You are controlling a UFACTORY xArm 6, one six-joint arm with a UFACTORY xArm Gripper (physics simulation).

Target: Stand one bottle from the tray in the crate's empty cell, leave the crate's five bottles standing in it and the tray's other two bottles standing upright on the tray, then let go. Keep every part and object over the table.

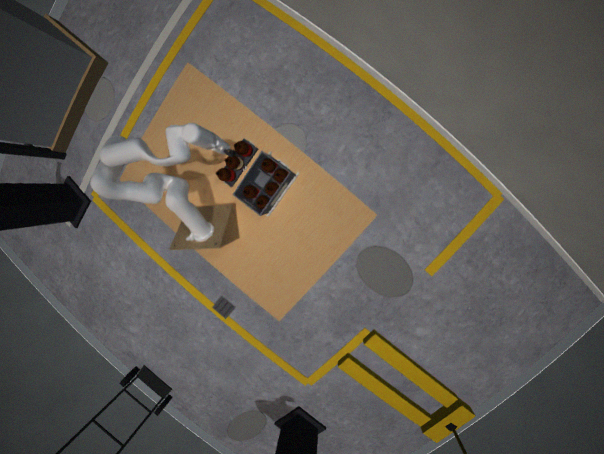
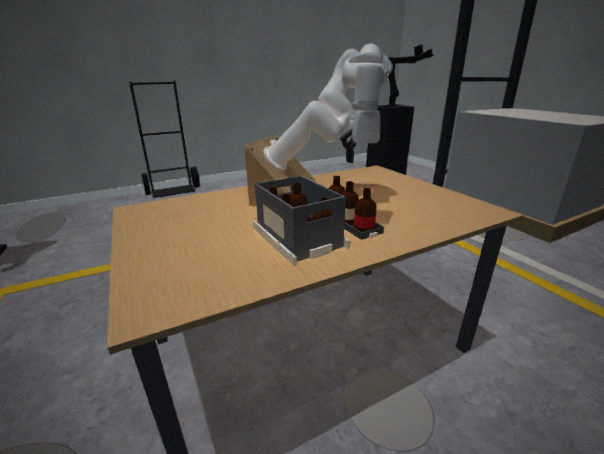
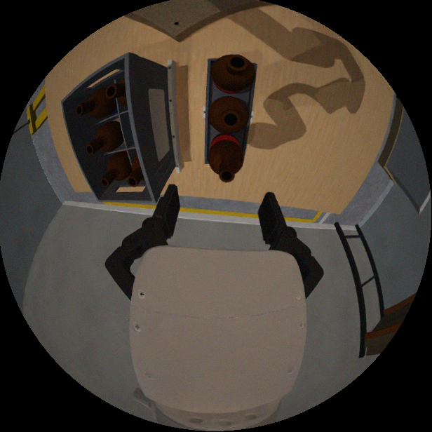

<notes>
I see a cream-labelled bottle (image 3: 227, 114), a red-labelled brown bottle (image 2: 365, 209) and a cream-labelled bottle (image 3: 108, 137).
The red-labelled brown bottle also shows in image 3 (image 3: 225, 158).
</notes>
